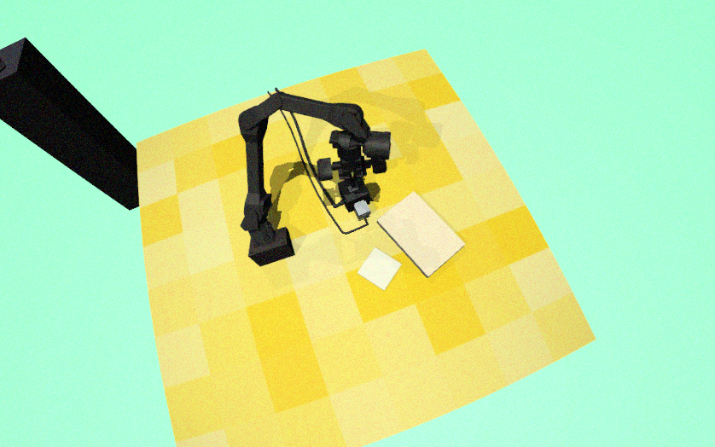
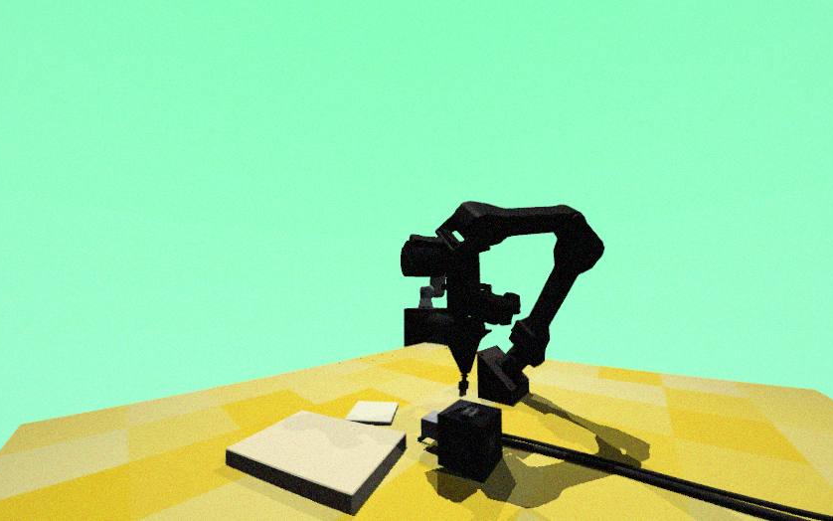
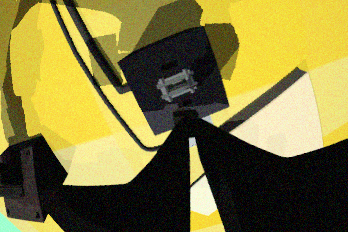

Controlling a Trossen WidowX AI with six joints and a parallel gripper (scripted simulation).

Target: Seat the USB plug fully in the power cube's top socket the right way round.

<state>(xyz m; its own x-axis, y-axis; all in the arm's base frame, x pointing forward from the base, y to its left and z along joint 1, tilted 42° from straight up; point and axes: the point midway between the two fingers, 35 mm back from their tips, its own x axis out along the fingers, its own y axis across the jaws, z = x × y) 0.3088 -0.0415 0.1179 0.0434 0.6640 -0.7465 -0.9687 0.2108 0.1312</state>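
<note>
Now: the USB plug 20 mm below my gripper tip. Also, from my gripper tip: beige box 150 mm ahead, 190 mm to the right, 120 mm below; pad 20 mm behind, 240 mm to the right, 130 mm below; USB socket 10 mm to the left, 70 mm below.
</note>
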